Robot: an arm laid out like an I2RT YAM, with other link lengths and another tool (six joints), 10 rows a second.
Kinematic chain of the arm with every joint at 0, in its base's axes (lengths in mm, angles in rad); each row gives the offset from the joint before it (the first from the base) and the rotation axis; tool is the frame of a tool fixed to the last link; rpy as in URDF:
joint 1: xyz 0 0 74.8 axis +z
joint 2: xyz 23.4 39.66 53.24 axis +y
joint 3: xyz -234.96 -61.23 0 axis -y
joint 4: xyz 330.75 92.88 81 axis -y
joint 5: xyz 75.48 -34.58 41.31 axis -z
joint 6: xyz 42.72 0 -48.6 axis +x
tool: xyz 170 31 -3 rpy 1.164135 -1.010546 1.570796
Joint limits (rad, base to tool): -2.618..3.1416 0..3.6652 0..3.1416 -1.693..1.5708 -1.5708..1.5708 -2.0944..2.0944
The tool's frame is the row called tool.
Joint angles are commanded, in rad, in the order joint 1, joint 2, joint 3, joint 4, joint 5, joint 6. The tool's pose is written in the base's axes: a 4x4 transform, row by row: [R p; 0 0 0 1], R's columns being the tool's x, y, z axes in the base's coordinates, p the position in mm. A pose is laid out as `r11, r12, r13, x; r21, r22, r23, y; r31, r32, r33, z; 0, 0, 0, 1`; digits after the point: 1 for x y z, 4 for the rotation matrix.
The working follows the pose.
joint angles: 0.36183 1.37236 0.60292 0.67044 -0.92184 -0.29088
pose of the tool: -0.6576, 0.5313, 0.5341, 341.1; 0.2371, -0.5271, 0.8161, 368.2; 0.7151, 0.6633, 0.2206, 149.6; 0, 0, 0, 1
Where each joint sits with the arm in this pose, in the base's axes (m; each line is computed from the numbers above, not from the rounded line before):
joint 1: 0.0000 0.0000 0.0748
joint 2: 0.0078 0.0454 0.1280
joint 3: -0.0138 -0.0283 0.3584
joint 4: 0.2282 0.1626 0.1865
joint 5: 0.3145 0.1583 0.2201
joint 6: 0.3220 0.1975 0.1692
the tool: 0.3411 0.3682 0.1496

